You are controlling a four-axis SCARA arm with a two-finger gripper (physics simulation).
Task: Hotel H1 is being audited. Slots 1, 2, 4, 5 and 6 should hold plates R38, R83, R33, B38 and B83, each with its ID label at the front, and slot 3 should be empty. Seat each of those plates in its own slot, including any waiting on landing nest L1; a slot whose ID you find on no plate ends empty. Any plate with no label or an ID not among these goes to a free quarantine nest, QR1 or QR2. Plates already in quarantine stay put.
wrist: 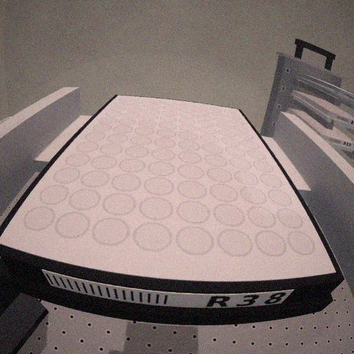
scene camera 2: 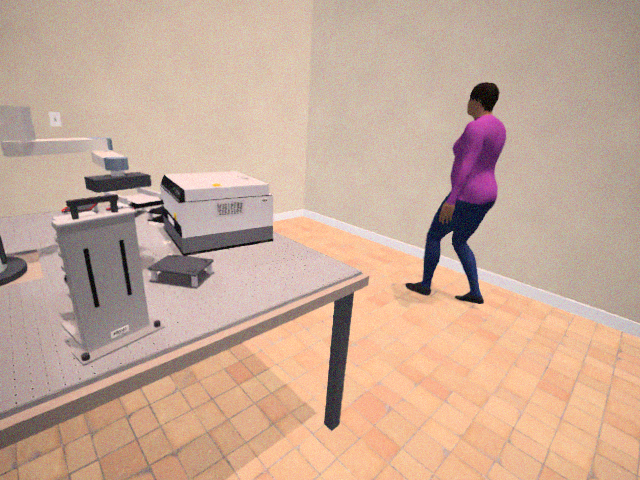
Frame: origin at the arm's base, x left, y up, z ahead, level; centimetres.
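Where they show: gripper, fingertip midpoint: (scene camera 2: 144,198).
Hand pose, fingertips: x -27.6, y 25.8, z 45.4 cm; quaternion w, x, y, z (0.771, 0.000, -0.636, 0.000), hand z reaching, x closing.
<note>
After its pixels a point has its place.
My gripper (scene camera 2: 135,195) {y 25.8, x -27.6, z 45.4 cm} (wrist: 178,113) is shut on plate R38 (wrist: 165,185), a pale plate with round wells and a black skirt, held level above the table. Its barcode label reading R38 faces the wrist camera. The grey hotel H1 (scene camera 2: 105,273) {y 18.8, x -63.1, z 26.4 cm} (wrist: 290,82), with a black top handle, stands in front of the gripper in the scene view and at the right in the wrist view. Several plates sit in it; the lowest one showing (wrist: 325,131) seems labelled R33, while the other labels are unreadable. Its lower slots are hidden. Landing and quarantine nests cannot be identified by label.
A white and grey instrument (scene camera 2: 222,217) {y 14.6, x -25.0, z 73.6 cm} stands right of the arm in the scene view. A low dark nest (scene camera 2: 180,264) {y 6.3, x -40.3, z 50.5 cm} sits between it and the hotel. A dark block (wrist: 20,320) shows at lower left. A person in purple (scene camera 2: 478,155) stands on the floor beyond the table (scene camera 2: 258,289) {y 1.3, x -61.4, z 66.2 cm}.
</note>
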